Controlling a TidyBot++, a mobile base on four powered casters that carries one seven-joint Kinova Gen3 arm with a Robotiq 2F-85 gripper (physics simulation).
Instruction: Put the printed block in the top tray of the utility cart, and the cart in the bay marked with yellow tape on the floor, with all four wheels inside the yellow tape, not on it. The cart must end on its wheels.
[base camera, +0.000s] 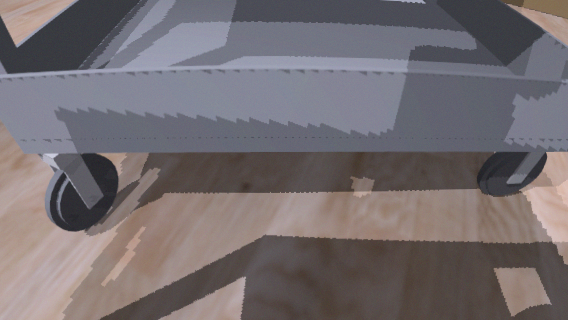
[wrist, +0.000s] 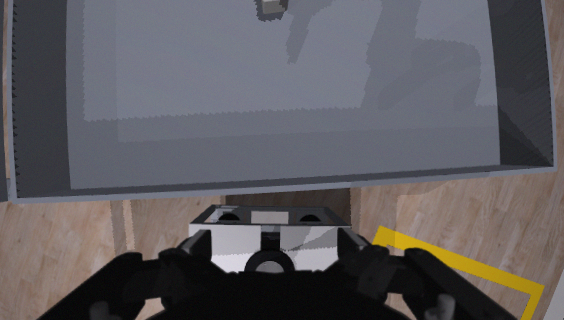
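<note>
The printed block (wrist: 272, 6), small and pale, lies on the floor of the cart's grey top tray (wrist: 210, 80); the wrist view's top edge cuts it off. My gripper (wrist: 274, 242) is open and empty, beyond the tray's near rim in the wrist view. The grey utility cart (base camera: 225, 100) stands upright in the base camera view, where its lowest shelf shows with a left wheel (base camera: 82, 192) and a right wheel (base camera: 512, 173) on the wood floor. Yellow tape (wrist: 480, 269) shows at the lower right of the wrist view, outside the tray's outline. The other wheels are hidden.
A white and black boxy part (wrist: 230, 245) shows below and between the fingers. A tan surface (base camera: 542, 7) shows at the top right of the base camera view. Dark shadows cross the wood floor (base camera: 350, 215) under and in front of the cart.
</note>
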